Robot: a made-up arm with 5 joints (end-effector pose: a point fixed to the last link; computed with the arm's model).
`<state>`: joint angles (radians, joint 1 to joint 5).
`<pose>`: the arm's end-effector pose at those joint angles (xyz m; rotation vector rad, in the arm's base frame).
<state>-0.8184 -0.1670 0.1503 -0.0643 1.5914</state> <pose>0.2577 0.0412 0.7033 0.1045 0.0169 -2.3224</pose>
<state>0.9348 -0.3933 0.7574 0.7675 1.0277</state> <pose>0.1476 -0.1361 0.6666 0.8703 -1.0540 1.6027</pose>
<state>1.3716 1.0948 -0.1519 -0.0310 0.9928</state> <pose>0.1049 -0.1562 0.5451 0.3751 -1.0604 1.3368</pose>
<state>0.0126 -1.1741 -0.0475 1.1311 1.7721</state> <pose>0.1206 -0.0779 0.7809 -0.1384 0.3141 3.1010</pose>
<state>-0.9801 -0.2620 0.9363 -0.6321 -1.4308</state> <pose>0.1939 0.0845 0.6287 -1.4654 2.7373 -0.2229</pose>
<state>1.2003 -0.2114 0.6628 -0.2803 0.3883</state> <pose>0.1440 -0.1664 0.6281 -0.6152 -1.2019 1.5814</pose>
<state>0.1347 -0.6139 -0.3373 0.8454 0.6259</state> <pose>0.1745 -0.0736 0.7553 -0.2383 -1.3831 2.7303</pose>
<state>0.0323 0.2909 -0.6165 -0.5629 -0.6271</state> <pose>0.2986 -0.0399 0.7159 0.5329 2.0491 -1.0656</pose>
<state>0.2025 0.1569 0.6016 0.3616 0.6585</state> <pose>0.2209 -0.0878 0.6087 1.1538 -1.1082 1.9365</pose>
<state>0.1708 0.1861 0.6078 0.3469 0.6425</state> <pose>0.2213 -0.0842 0.6049 1.1887 -1.1031 1.9310</pose>
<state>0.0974 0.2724 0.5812 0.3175 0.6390</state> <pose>0.2240 -0.0767 0.5971 1.2707 -1.0648 1.9575</pose>
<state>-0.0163 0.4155 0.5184 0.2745 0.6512</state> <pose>0.2273 -0.0654 0.5854 1.3970 -0.9850 2.0176</pose>
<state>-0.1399 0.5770 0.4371 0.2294 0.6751</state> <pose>0.2287 -0.0533 0.5727 1.5325 -0.8788 2.0920</pose>
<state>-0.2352 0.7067 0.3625 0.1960 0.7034</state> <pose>0.2287 -0.0444 0.5630 1.6350 -0.7814 2.1586</pose>
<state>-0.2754 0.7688 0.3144 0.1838 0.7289</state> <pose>0.2293 -0.0407 0.5590 1.6781 -0.7288 2.2028</pose>
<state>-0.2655 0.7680 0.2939 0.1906 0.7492</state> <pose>0.2314 -0.0416 0.5603 1.6685 -0.7237 2.2247</pose>
